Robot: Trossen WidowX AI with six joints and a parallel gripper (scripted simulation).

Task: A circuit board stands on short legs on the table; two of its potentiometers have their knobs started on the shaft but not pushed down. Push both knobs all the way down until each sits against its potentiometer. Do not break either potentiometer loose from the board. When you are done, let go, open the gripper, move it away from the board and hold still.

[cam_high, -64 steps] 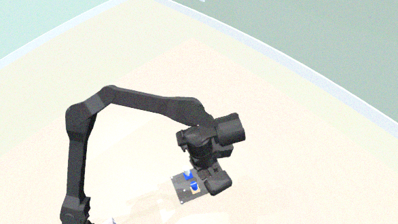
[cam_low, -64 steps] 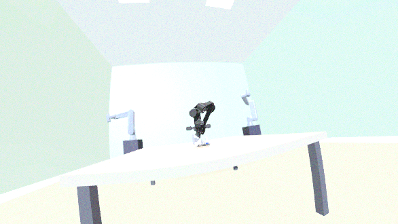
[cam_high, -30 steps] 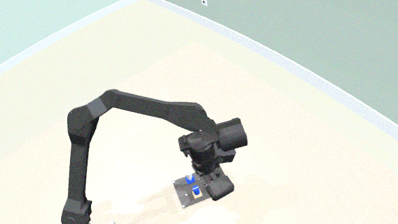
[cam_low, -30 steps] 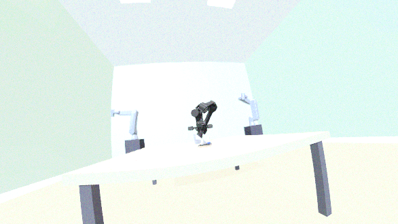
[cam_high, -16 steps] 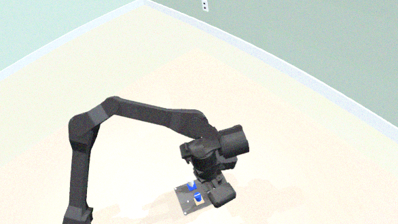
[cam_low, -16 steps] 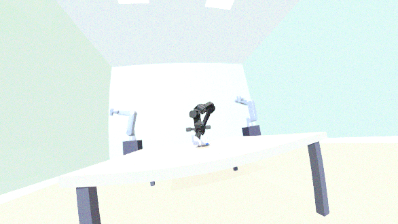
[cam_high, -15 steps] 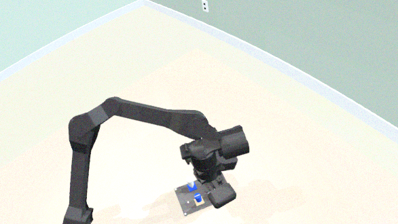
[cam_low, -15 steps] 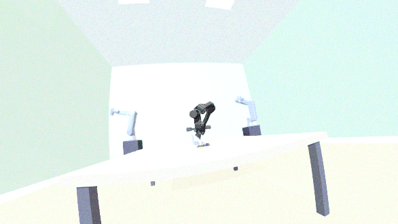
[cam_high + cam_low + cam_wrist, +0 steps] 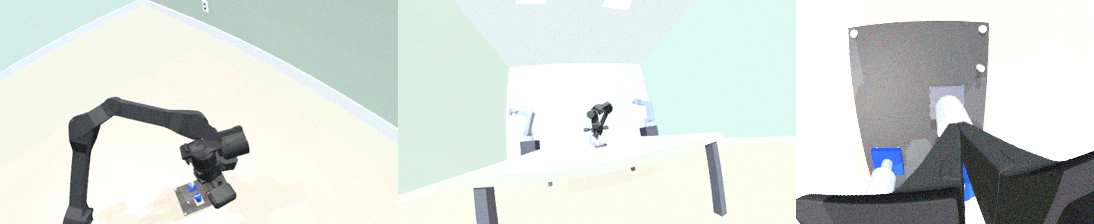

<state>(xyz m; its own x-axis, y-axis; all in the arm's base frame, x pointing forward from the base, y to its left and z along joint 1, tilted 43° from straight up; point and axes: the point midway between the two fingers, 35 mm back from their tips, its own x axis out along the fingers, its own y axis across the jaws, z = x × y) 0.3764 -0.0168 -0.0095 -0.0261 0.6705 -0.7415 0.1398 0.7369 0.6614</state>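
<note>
My gripper tip is now 1 cm above the white knob. From my gripper tip the other things lie so: blue knob: 4 cm behind, 1 cm to the left, 1 cm below.
</note>
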